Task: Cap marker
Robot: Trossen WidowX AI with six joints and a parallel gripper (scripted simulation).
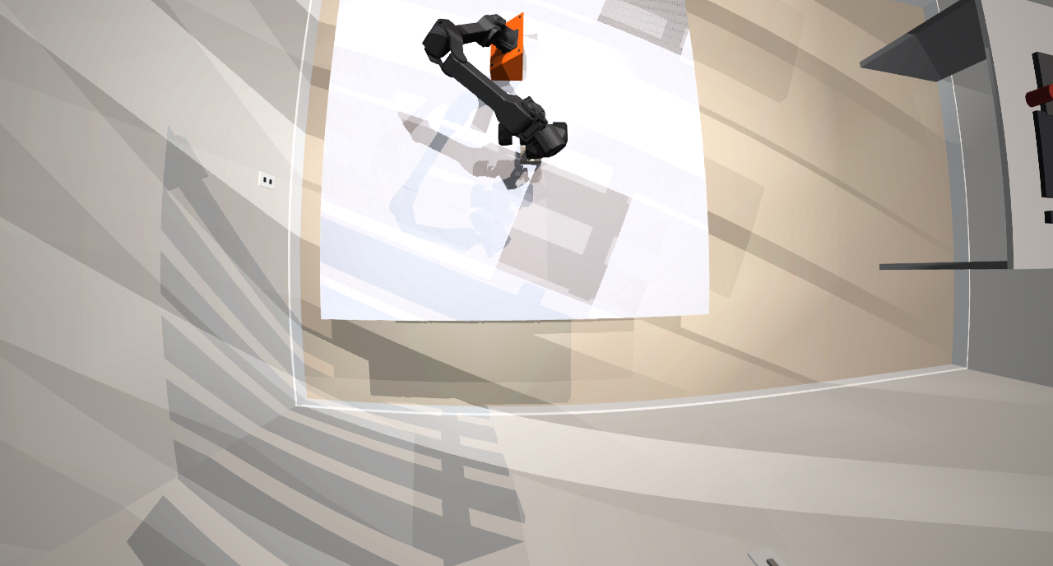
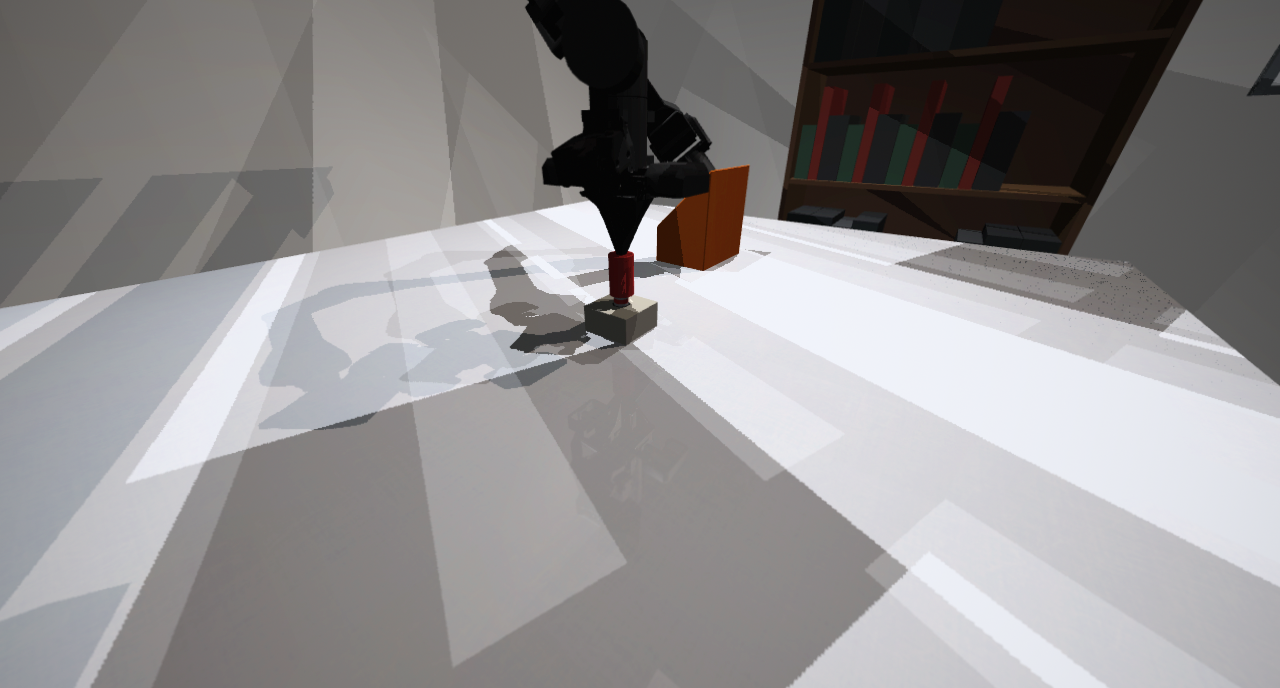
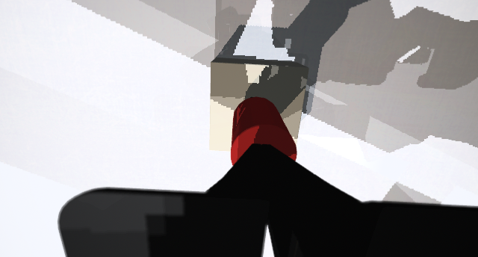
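The red cap lies 2 cm below my gripper tip. The rest, counted from my gripper tip: holder block (8 cm below).
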